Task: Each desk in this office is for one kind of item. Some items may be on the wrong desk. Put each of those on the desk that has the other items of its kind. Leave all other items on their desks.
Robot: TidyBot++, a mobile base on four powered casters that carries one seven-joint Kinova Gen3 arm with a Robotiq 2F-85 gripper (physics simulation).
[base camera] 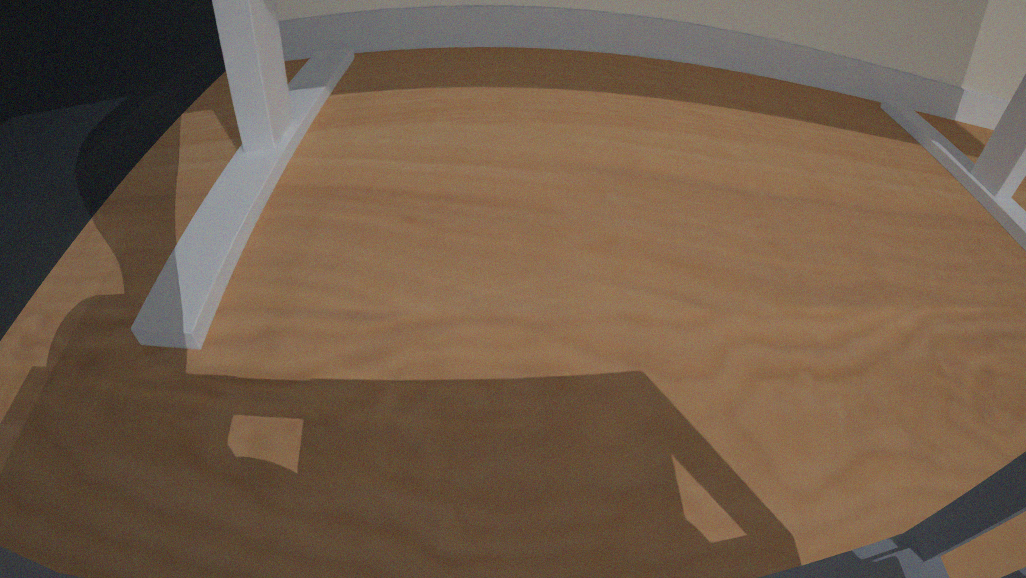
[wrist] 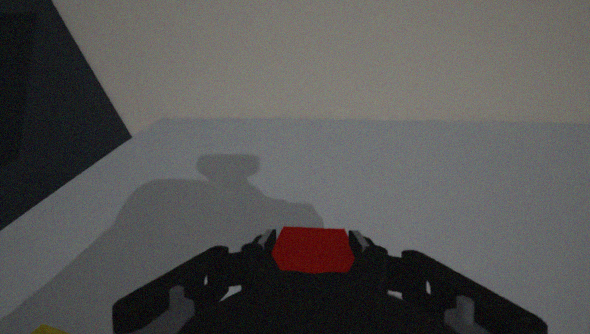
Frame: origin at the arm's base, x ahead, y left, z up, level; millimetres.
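Seen in the pictures: gripper, fingertip midpoint: (wrist: 312, 241).
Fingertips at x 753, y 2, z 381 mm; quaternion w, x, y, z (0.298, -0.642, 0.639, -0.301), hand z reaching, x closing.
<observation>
Offsets run from my fingertips to a thing's top centre. "*": to the spot under its first point. Level surfaces: height alone.
My gripper (wrist: 312, 241) is shut on a red block-like item @(dx -21, dy +0, dz +33 mm) (wrist: 314, 255), seen at the bottom middle of the wrist view with a fingertip at each side. The rest of the red item is hidden by the gripper's dark body. A pale grey desk top @(dz -57 mm) (wrist: 450, 180) lies ahead and below in the wrist view. A small part of a yellow item @(* dx -67, dy +184, dz -17 mm) (wrist: 49, 329) shows at the bottom left edge of the wrist view; its kind cannot be told. The gripper does not show in the base camera view.
In the base camera view, a white desk leg @(* dx -50, dy +264, dz -646 mm) (base camera: 254, 78) with a long foot @(* dx -187, dy +292, dz -752 mm) (base camera: 215, 215) stands at the left, and another foot @(* dx +6, dy -931, dz -752 mm) (base camera: 954, 161) at the right. A wall with a grey skirting board (base camera: 502, 27) runs behind. A shadow falls on the desk top's left part.
</observation>
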